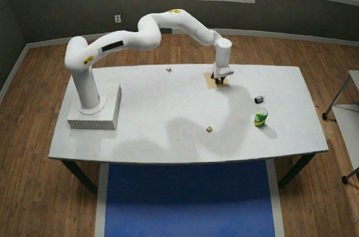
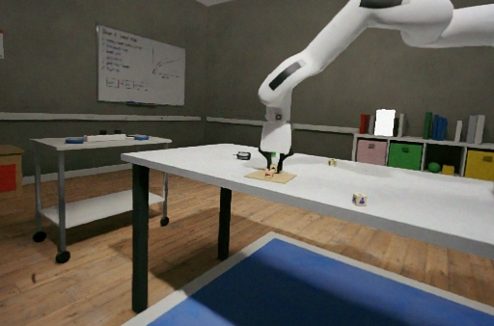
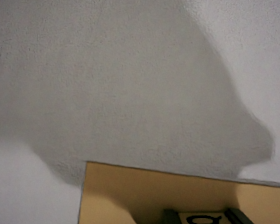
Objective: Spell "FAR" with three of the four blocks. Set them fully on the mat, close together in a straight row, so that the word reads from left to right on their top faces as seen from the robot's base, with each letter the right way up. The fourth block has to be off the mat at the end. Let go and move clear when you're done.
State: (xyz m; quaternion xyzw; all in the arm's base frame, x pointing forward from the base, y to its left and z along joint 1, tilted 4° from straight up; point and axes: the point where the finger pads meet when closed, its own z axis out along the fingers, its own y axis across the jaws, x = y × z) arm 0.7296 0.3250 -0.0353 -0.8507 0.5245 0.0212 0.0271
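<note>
My gripper is now 2 cm past the tan mat, 4 cm to the right of it and 3 cm above it. Round my hand: green soda can 26 cm ahead, 27 cm to the right, 3 cm above; small black object 27 cm ahead, 10 cm to the right, 1 cm below.
</note>
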